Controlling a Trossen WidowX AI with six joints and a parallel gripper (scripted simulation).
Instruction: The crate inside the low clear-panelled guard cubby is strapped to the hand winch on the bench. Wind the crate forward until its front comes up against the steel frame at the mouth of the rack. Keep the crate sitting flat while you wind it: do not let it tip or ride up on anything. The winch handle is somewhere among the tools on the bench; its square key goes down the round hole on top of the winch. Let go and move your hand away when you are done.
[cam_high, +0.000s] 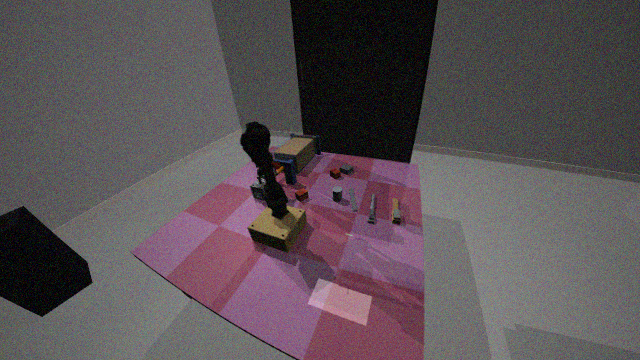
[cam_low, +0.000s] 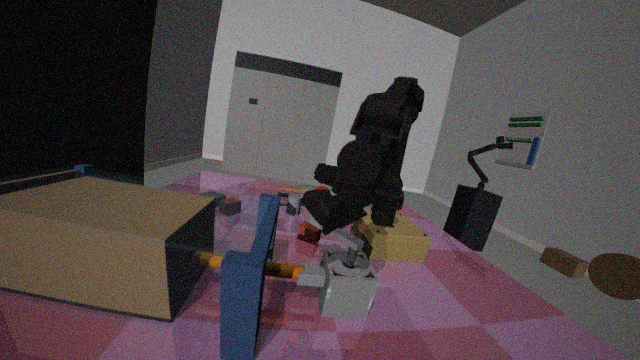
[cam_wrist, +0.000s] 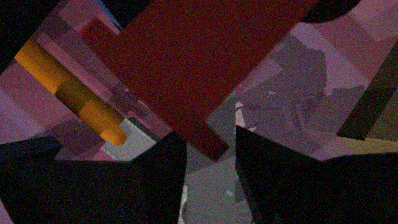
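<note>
My gripper tip is 2 cm below the red-knobbed winch handle. Also, from my gripper tip: blue steel frame: 11 cm ahead, 7 cm to the left, 2 cm below; then red knob: 5 cm above, 3 cm ahead, 2 cm to the right; then grey hand winch: 9 cm below, 6 cm behind, 3 cm to the left.
</note>
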